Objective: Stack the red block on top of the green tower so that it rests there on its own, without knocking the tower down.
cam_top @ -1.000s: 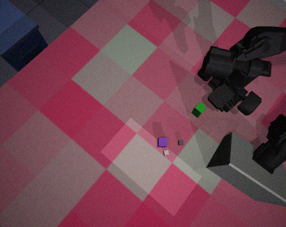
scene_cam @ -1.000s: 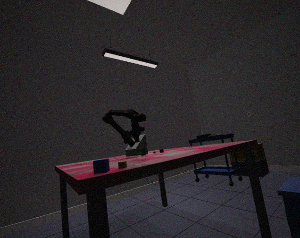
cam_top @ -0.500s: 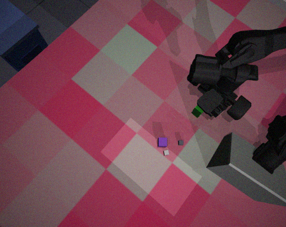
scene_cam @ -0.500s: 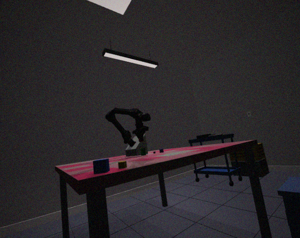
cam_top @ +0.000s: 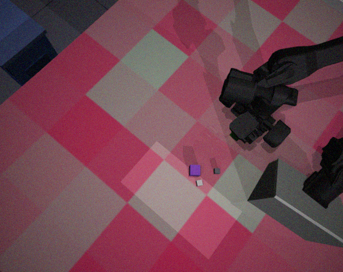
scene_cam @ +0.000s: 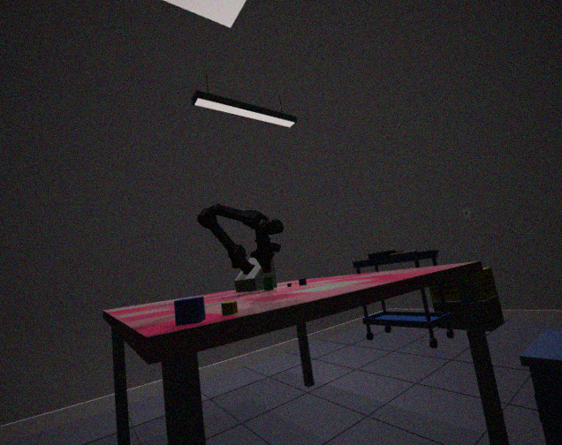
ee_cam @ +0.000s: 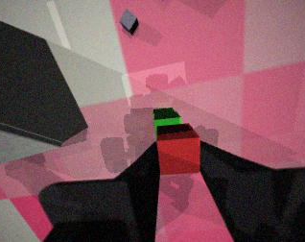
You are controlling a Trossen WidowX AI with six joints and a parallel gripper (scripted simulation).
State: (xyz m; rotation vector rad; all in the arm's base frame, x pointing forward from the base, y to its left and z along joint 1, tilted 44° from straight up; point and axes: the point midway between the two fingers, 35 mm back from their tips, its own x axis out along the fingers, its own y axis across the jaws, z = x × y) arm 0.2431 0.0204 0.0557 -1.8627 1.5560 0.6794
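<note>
The small grey block is 4 cm behind my gripper tip, 13 cm to the left of it and 8 cm below it. From my gripper tip the other things lie so: purple block 1 cm ahead, 18 cm to the left, 7 cm below; then red block 1 cm above; then small white block 2 cm behind, 19 cm to the left, 8 cm below.
</note>
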